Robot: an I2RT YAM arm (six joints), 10 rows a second.
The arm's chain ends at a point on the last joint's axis. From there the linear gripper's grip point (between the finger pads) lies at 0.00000 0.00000 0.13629 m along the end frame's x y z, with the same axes.
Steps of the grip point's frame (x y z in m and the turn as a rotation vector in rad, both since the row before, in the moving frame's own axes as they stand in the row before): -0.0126 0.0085 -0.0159 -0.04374 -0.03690 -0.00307; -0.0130 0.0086 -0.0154 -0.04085 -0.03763 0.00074; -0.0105 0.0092 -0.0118 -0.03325 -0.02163 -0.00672; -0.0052 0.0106 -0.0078 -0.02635 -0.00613 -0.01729; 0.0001 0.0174 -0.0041 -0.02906 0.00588 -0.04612
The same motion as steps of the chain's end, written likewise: -0.0076 0.0025 -0.0157 -0.04374 -0.03690 -0.00307; -0.0079 0.0030 -0.0152 -0.04085 -0.03763 0.00074; -0.0076 0.0047 -0.0117 -0.03325 -0.02163 -0.00672; -0.0044 0.0070 -0.0078 -0.02635 -0.00613 -0.01729; -0.0008 0.0135 -0.0040 -0.02906 0.00588 -0.04612
